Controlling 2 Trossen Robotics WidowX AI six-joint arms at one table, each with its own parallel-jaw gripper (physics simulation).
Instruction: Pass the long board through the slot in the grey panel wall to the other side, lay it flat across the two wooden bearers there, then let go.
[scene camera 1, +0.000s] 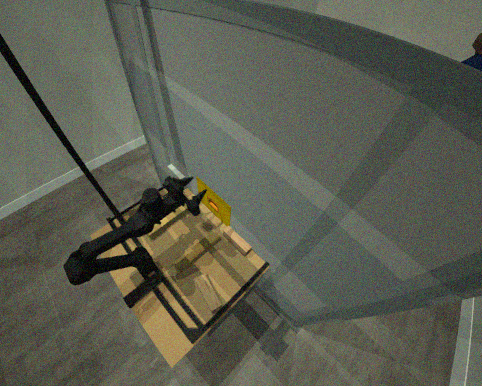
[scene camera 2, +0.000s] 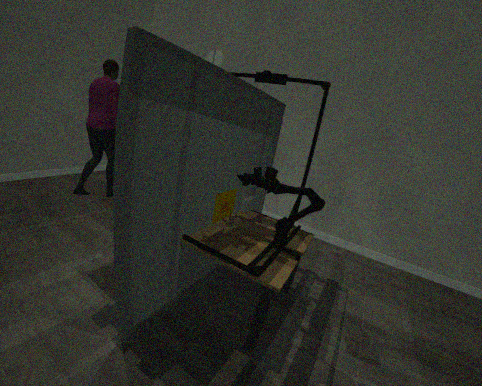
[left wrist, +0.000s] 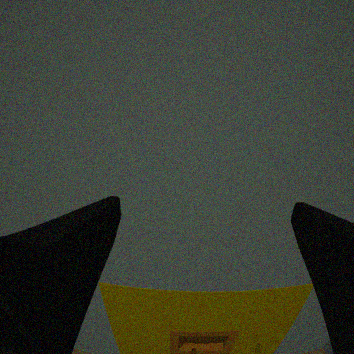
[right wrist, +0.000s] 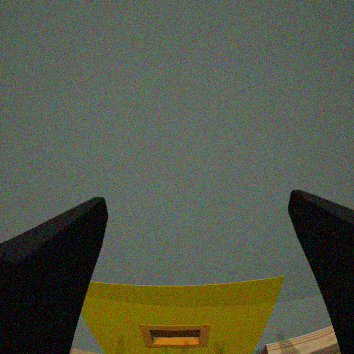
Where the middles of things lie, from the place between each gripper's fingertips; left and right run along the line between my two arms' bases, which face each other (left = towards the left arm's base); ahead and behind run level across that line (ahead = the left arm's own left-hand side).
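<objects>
Relative to the slot frame (right wrist: 198, 331), my left hand is 2 cm past, 11 cm to the left and 25 cm above.
The slot frame is 25 cm below my right hand, 11 cm to the left of it and 2 cm behind it.
</objects>
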